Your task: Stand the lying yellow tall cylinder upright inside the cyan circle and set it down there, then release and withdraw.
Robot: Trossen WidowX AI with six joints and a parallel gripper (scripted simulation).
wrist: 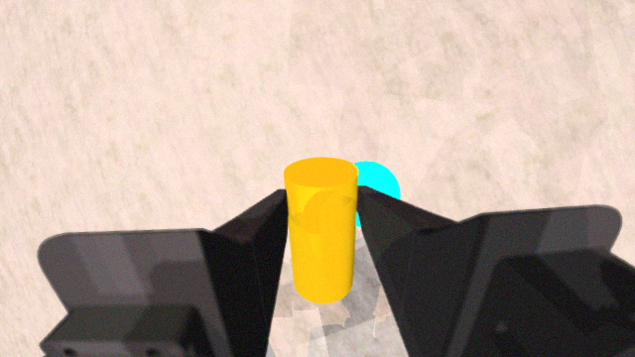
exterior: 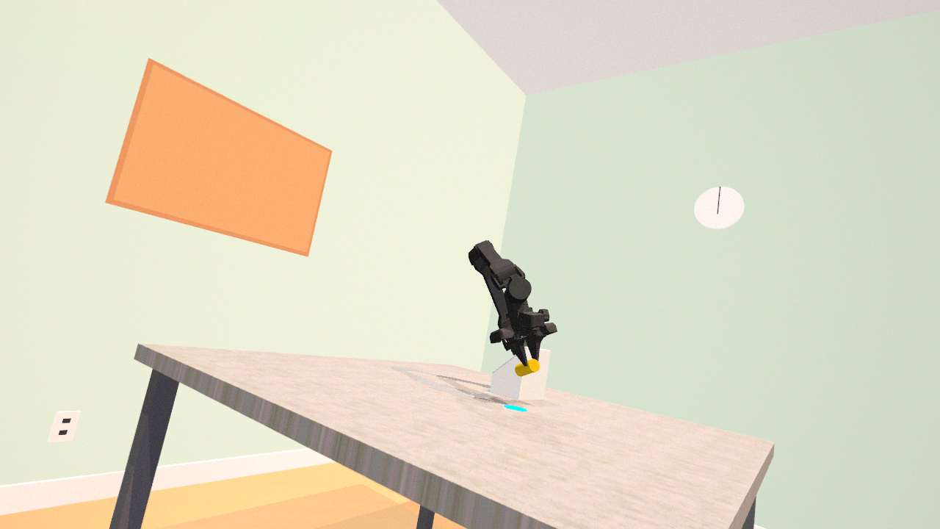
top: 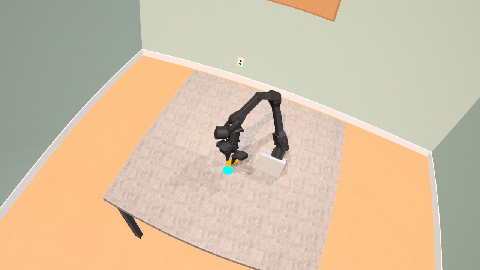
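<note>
Right now the cyan circle is 1 cm ahead of my gripper tip, 2 cm to the right of it and 11 cm below it. The rest, counted from my gripper tip: yellow cylinder (1 cm behind, 2 cm to the right, 1 cm below).
</note>
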